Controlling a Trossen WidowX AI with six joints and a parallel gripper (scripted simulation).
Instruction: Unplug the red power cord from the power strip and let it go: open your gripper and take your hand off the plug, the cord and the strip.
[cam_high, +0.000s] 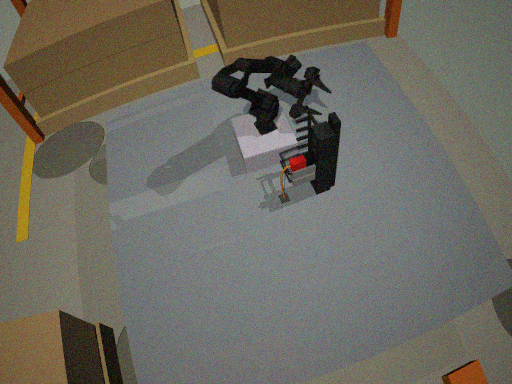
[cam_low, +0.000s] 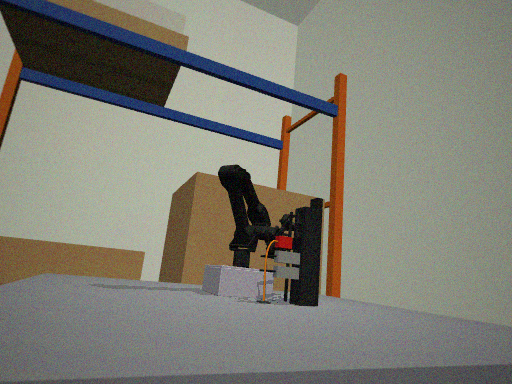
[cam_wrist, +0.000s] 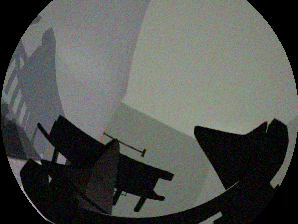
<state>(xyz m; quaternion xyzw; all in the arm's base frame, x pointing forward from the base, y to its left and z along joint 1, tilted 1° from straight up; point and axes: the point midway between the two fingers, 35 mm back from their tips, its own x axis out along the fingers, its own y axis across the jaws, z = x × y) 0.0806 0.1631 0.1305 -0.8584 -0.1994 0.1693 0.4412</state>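
My gripper tip is 170 mm to the left of the red plug, 140 mm short of it and 30 mm above it.
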